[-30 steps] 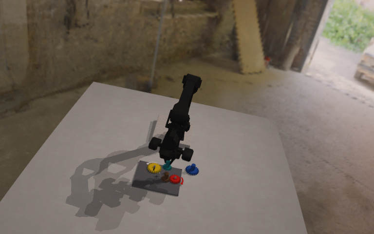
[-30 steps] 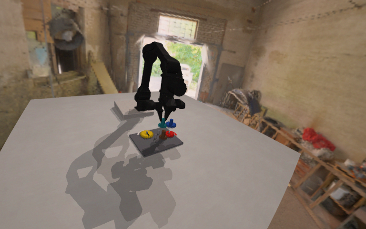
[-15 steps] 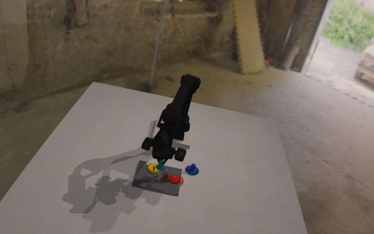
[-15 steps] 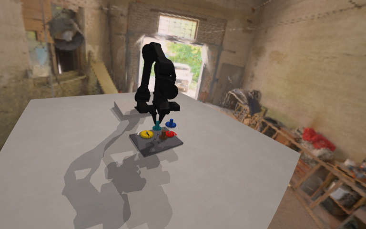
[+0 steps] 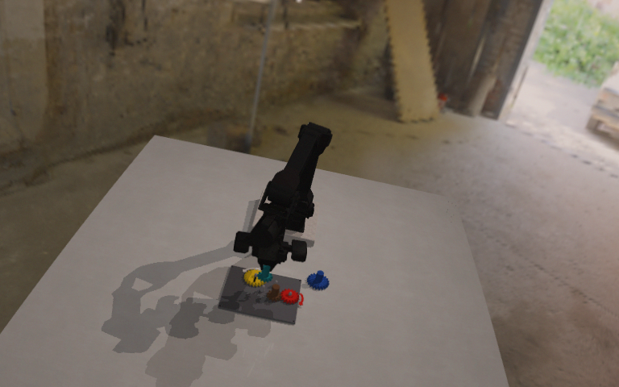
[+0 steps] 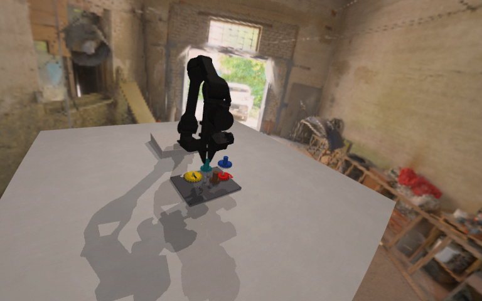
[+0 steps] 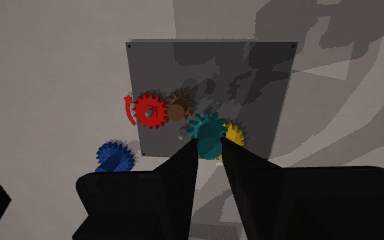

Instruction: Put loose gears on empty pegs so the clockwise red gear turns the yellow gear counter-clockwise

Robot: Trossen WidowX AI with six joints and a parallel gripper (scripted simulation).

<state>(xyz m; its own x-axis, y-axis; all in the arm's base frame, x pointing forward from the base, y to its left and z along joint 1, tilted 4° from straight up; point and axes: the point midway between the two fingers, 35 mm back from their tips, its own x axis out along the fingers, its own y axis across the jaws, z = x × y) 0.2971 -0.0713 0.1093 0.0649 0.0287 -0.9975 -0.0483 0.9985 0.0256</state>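
My gripper tip is 2 cm short of the brown gear, 3 cm to the right of it and 6 cm above it. The rest, counted from my gripper tip: red gear (1 cm ahead, 8 cm to the left, 7 cm below); teal gear (1 cm below); red arrow (1 cm ahead, 11 cm to the left, 8 cm below).
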